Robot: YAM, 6 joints.
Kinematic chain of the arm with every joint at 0, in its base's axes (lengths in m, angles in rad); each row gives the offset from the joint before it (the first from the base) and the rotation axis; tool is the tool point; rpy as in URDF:
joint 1: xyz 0 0 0.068 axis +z
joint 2: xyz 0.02 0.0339 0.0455 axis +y
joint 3: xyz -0.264 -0.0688 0 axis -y
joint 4: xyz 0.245 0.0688 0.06 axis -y
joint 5: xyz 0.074 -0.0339 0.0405 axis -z
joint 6: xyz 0.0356 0 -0.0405 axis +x
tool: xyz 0 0 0 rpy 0 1.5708 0
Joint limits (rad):
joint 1: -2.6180..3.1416
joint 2: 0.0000..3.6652
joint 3: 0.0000..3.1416
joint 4: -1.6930..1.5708
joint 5: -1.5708..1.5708
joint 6: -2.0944..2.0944
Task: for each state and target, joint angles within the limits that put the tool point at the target. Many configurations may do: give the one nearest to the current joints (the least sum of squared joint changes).
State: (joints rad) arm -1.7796 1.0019 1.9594 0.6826 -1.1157 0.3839
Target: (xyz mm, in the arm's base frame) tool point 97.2 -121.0 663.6
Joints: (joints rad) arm -1.0980 1.4092 2.0966 0.6249 -1.0819 0.3839
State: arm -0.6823 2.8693 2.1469 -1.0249 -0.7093 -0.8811
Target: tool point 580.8 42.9 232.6
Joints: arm 0.0354 2.6564 2.6386 -0.6090 -0.6775 -0.8811
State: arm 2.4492 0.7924 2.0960 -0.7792 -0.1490 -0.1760
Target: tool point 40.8 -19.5 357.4
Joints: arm 2.6743 0.2118 1.1632 -1.3838 0.0273 -0.1760
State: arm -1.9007 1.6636 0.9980 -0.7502 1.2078 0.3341
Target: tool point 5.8 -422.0 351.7
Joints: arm -1.4813 1.8501 1.7274 -0.4042 1.1140 0.3341
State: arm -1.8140 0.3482 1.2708 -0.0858 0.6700 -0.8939
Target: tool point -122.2 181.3 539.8
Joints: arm -1.0866 0.2896 1.6331 0.0377 0.7311 -0.8939
